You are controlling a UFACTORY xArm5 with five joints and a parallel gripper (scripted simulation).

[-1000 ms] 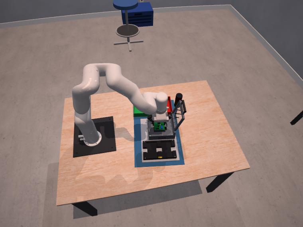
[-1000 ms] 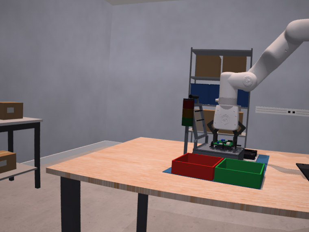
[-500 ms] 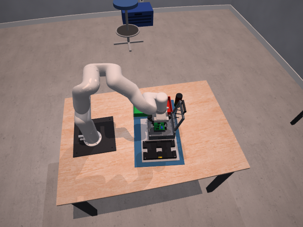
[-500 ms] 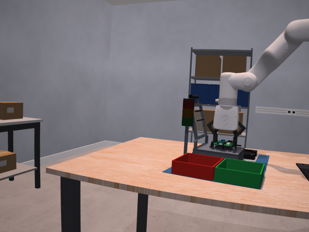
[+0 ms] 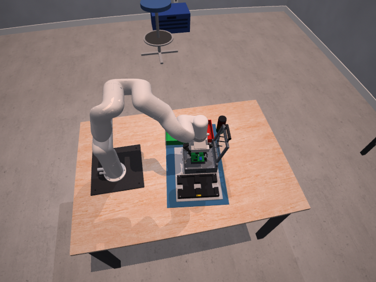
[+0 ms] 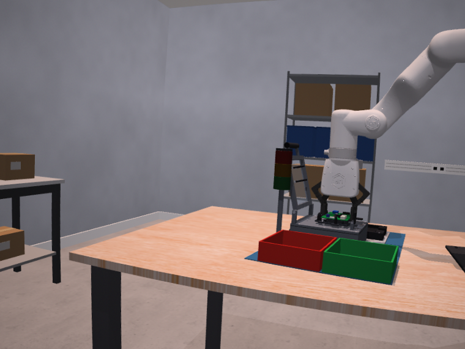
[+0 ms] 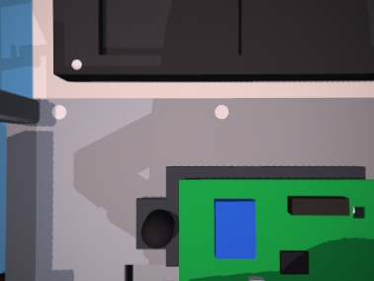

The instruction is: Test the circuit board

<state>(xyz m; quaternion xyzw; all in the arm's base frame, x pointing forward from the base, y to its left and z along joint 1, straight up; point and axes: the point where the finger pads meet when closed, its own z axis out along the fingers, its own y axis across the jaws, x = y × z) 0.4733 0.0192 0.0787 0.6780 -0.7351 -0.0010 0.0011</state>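
The green circuit board is right at my hand. Round my hand: red bin: 20 cm to the left, 7 cm below, 6 cm ahead; then lid: 13 cm ahead, 10 cm above, 1 cm to the right; then green bin: 21 cm to the left, 9 cm behind, 7 cm below.
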